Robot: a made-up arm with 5 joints.
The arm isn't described. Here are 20 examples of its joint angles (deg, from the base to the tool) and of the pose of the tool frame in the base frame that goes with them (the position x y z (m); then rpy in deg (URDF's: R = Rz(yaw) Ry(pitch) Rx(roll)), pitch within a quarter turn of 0, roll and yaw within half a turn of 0).
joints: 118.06 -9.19 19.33 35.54 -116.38
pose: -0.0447 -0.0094 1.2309 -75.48 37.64 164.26
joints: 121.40 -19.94 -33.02 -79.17 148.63
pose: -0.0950 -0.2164 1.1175 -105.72 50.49 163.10
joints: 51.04 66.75 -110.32 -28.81 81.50
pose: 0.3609 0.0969 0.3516 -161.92 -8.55 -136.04
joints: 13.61 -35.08 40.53 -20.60 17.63
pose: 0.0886 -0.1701 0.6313 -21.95 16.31 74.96
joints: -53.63 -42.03 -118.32 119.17 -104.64
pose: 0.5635 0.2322 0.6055 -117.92 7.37 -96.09
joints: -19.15 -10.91 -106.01 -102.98 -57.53
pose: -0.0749 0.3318 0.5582 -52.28 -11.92 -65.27
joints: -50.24 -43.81 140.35 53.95 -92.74
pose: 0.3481 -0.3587 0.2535 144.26 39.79 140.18
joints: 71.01 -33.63 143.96 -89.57 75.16
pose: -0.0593 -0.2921 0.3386 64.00 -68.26 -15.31
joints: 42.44 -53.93 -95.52 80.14 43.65
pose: -0.2794 0.0866 0.7288 -46.29 5.26 -52.03
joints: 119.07 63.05 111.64 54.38 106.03
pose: 0.2134 -0.1723 0.7777 34.53 17.65 78.55
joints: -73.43 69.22 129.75 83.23 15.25
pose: 0.5417 -0.0678 0.6462 -54.24 -25.81 112.29
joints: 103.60 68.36 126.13 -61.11 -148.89
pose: -0.3132 0.2482 0.3511 166.17 -32.07 46.86
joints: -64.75 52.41 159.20 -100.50 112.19
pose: 0.7006 0.1844 0.5485 55.66 51.91 132.56
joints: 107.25 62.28 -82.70 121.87 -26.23
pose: -0.0137 0.4103 0.3720 58.62 -4.66 -142.39
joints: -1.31 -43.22 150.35 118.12 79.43
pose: 0.1938 0.2912 0.2358 56.37 1.28 -165.57
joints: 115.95 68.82 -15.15 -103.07 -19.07
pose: 0.2487 0.1910 0.9007 -133.76 71.33 -64.00
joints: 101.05 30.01 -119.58 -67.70 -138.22
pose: -0.3115 0.2828 0.9198 -41.01 -10.65 -73.16
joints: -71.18 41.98 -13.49 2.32 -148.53
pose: 0.5390 0.5779 0.5968 -118.43 -27.71 -75.99
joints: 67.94 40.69 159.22 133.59 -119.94
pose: 0.0882 -0.2849 0.6314 -109.12 -35.39 152.15
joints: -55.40 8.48 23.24 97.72 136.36
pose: -0.0356 0.0522 0.5329 -46.48 -26.74 15.46
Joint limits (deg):
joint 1: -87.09..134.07
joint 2: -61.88..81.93
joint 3: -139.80..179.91
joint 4: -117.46..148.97
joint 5: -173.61..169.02
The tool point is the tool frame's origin. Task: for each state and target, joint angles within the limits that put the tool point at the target. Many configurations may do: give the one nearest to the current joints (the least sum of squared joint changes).
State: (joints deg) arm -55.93 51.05 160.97 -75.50 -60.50
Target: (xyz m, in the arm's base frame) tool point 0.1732 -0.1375 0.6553
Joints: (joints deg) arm -64.05 75.96 149.09 -87.44 -49.32
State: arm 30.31 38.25 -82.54 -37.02 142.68
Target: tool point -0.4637 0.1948 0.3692
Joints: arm 64.31 5.05 -86.04 -56.52 155.89
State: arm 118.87 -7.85 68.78 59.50 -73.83
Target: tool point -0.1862 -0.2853 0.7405
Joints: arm 126.14 9.13 91.58 26.71 -28.89
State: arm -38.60 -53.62 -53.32 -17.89 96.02
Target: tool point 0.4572 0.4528 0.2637
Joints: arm -60.49 -34.34 -60.60 -23.66 111.95
